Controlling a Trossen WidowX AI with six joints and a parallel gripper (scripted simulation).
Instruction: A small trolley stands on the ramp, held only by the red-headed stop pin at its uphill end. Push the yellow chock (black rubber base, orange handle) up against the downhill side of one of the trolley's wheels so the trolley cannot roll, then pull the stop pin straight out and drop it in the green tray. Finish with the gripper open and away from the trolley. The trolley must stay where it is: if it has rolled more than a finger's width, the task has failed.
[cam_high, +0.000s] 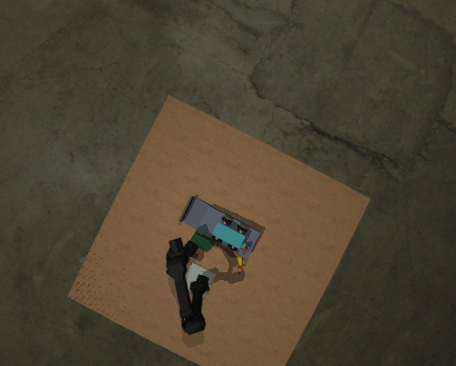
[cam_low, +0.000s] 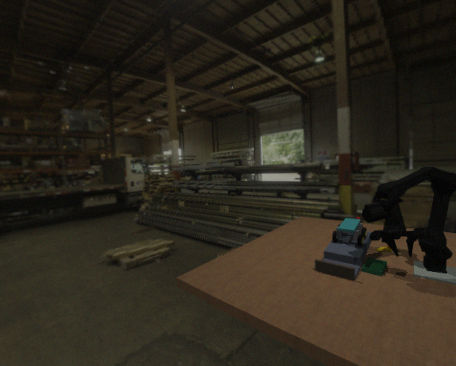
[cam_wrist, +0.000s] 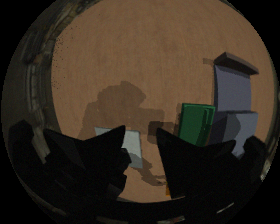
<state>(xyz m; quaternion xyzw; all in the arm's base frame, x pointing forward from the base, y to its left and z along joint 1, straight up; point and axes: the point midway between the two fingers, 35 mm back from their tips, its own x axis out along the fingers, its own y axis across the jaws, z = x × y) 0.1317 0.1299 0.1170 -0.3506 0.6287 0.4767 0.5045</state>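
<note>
The yellow chock is 30 cm to the right of my gripper tip, 7 cm below it and 4 cm ahead of it. Also, from my gripper tip: grey ramp (20 cm ahead, 18 cm to the right, 5 cm below); teal trolley (20 cm ahead, 19 cm to the right, 2 cm above); green tray (10 cm below, 9 cm ahead, 6 cm to the right).
</note>
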